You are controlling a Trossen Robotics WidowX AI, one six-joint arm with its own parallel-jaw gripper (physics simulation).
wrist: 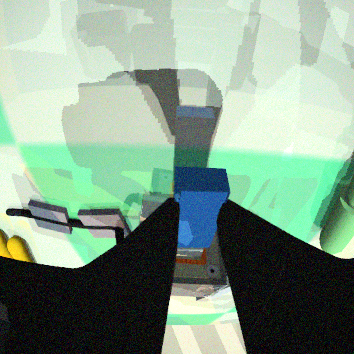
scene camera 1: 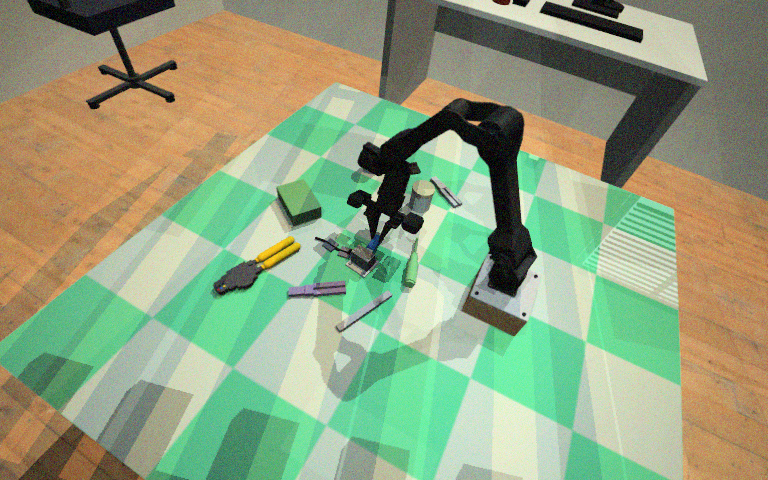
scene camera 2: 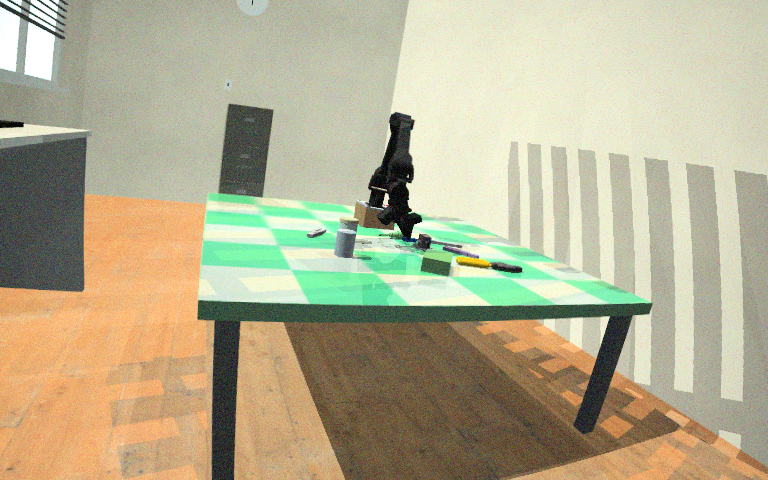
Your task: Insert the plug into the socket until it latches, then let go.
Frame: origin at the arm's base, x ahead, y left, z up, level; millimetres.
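Where they show: gripper, fingertip midpoint: (wrist: 197, 207) (scene camera 1: 376, 240) (scene camera 2: 407, 238); arm's base at its link origin: (scene camera 1: 504, 280) (scene camera 2: 375, 205).
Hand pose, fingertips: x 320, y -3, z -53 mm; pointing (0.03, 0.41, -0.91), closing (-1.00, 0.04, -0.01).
Each offset is from my fingertips to the top centre of the thing. "spot": to the spot under its first point.
The blue plug @[dx +1, dy +17, dz +4 mm] (scene camera 1: 373, 243) (scene camera 2: 408, 239) (wrist: 198, 220) is held just above the tabletop. My gripper (scene camera 1: 376, 238) (scene camera 2: 407, 236) (wrist: 197, 207) is shut on it, one black finger on each side. The socket @[dx +9, dy +63, dz +18 mm] (scene camera 1: 363, 256) (scene camera 2: 423, 241) (wrist: 212, 271) is a dark block on a flat plate, with an orange-edged opening that faces the plug. In the wrist view, a thin pale metal strip shows between the plug's blue body and the orange edge. The plug lies in line with the opening, close against it. How deep its tip sits is hidden.
A black cable with grey blocks (wrist: 102, 220) lies left of the socket in the wrist view. A green tapered object @[dx -106, dy +0, dz +0 mm] (scene camera 1: 410, 270) (wrist: 340, 227) lies on the other side. A green box @[dx +244, dy -24, dz +13 mm] (scene camera 1: 299, 200), a can @[dx -47, dy -201, dz +44 mm] (scene camera 1: 422, 196), yellow-handled pliers @[spot: dx +225, dy +239, dz -11 mm] (scene camera 1: 243, 276), a purple piece @[dx +62, dy +184, dz -15 mm] (scene camera 1: 318, 289) and a flat bar @[dx -60, dy +180, dz -17 mm] (scene camera 1: 364, 311) lie around.
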